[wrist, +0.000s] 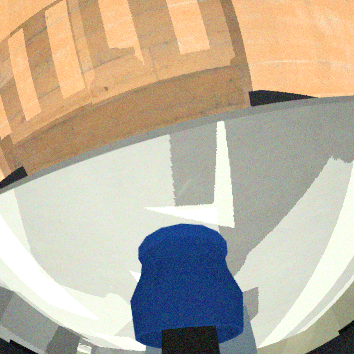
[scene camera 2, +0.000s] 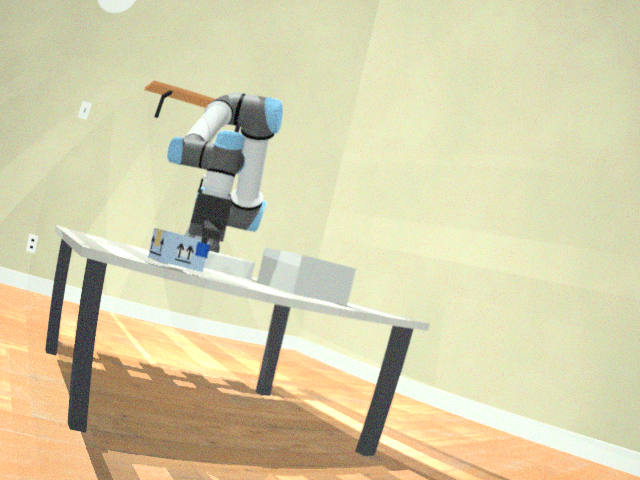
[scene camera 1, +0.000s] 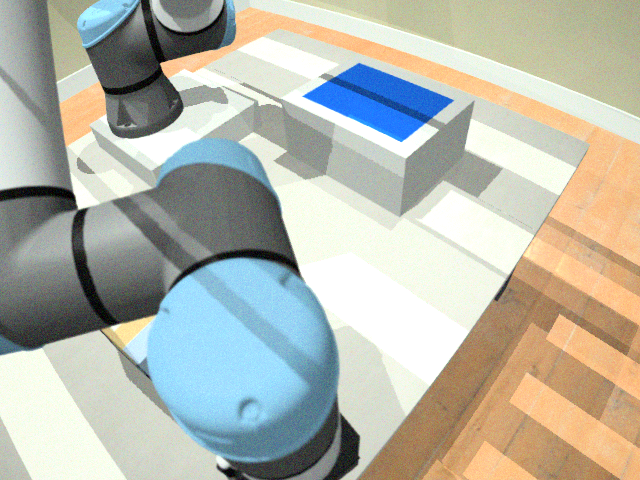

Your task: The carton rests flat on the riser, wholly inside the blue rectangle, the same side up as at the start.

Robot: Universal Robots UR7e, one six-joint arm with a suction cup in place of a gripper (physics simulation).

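Places are measured from the arm's base along level axes (x ahead, y right, z down), in millimetres.
Where they show: hand, tool point: (wrist: 182, 257) (scene camera 2: 201, 256); arm's base, link origin: (scene camera 1: 146, 115).
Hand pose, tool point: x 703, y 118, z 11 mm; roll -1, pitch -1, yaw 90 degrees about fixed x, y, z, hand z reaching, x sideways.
Note:
Things, the pixels of their top centre, and the offset from my tool point. Level surfaces: height alone.
- carton, top centre: (scene camera 1: 155, 293) (scene camera 2: 181, 234) dy +28, dx -263, dz -41 mm
- riser, top centre: (scene camera 1: 377, 97) (scene camera 2: 309, 257) (wrist: 14, 347) dy -416, dx -366, dz -72 mm
- blue rectangle, top centre: (scene camera 1: 377, 97) dy -416, dx -366, dz -72 mm
- white table, surface height: dz +48 mm
The carton (scene camera 1: 140, 343) (scene camera 2: 173, 248) (wrist: 251, 330) is pale blue with a tan tape strip and black upright arrows. It appears to stand on the table, away from the riser (scene camera 1: 361, 165) (scene camera 2: 323, 279). The arm hides most of it in scene camera 1. The blue rectangle (scene camera 1: 361, 111) on the riser top bears no carton. My blue suction cup (scene camera 2: 202, 250) (wrist: 184, 270) appears beside the carton, in front of the upper right of its arrowed face in scene camera 2. Nothing shows on the cup's tip in the wrist view. In scene camera 1 the wrist hides the cup.
The white table (scene camera 1: 356, 227) (scene camera 2: 382, 315) carries a low pale block (scene camera 1: 232, 111) (scene camera 2: 230, 265) under the arm's base, left of the riser in scene camera 1. The table's edge runs near the carton in scene camera 2. A wooden wall shelf (scene camera 2: 180, 94) shows behind the arm.

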